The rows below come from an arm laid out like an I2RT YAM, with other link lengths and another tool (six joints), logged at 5 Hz.
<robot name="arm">
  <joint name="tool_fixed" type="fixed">
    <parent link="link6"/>
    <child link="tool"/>
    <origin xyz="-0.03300 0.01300 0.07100" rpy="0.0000 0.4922 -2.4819"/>
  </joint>
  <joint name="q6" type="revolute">
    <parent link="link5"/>
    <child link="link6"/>
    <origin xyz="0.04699 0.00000 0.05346" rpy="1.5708 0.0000 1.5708"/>
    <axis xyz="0 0 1"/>
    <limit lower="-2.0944" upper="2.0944"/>
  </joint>
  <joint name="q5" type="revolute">
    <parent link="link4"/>
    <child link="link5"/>
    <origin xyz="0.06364 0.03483 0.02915" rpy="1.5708 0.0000 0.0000"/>
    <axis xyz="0 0 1"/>
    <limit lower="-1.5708" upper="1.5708"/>
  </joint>
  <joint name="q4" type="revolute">
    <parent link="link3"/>
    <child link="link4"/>
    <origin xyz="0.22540 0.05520 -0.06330"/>
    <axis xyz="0 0 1"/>
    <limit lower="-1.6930" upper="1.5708"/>
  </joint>
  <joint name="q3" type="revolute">
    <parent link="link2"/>
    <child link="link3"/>
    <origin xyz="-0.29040 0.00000 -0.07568" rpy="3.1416 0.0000 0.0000"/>
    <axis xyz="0 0 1"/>
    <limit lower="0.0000" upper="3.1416"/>
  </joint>
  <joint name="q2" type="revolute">
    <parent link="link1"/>
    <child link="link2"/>
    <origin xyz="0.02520 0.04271 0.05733" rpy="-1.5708 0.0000 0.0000"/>
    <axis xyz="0 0 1"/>
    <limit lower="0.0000" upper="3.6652"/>
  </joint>
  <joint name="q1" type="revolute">
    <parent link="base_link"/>
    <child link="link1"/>
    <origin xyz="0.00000 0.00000 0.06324"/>
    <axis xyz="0 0 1"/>
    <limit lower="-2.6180" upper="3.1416"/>
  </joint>
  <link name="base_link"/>
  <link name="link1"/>
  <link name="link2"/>
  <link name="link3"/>
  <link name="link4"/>
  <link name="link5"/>
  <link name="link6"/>
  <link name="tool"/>
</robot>
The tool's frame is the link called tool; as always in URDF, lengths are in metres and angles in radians.
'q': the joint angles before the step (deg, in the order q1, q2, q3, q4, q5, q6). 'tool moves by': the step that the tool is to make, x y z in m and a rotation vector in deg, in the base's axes. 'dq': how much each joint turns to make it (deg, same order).
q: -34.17 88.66 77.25 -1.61 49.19 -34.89
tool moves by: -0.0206 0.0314 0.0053 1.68 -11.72 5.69
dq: -0.26 -9.88 -8.78 0.96 -7.50 9.37
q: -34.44 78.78 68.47 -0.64 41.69 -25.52
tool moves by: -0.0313 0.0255 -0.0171 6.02 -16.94 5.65
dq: -4.92 -10.98 -13.11 3.06 -13.16 15.65
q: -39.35 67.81 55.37 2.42 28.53 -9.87
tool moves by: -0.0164 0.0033 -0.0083 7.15 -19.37 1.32
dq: -6.30 -4.57 -8.29 5.88 -10.40 18.45
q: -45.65 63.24 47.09 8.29 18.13 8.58
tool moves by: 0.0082 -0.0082 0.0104 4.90 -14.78 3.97
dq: -3.65 2.08 -1.08 6.36 -9.15 13.66
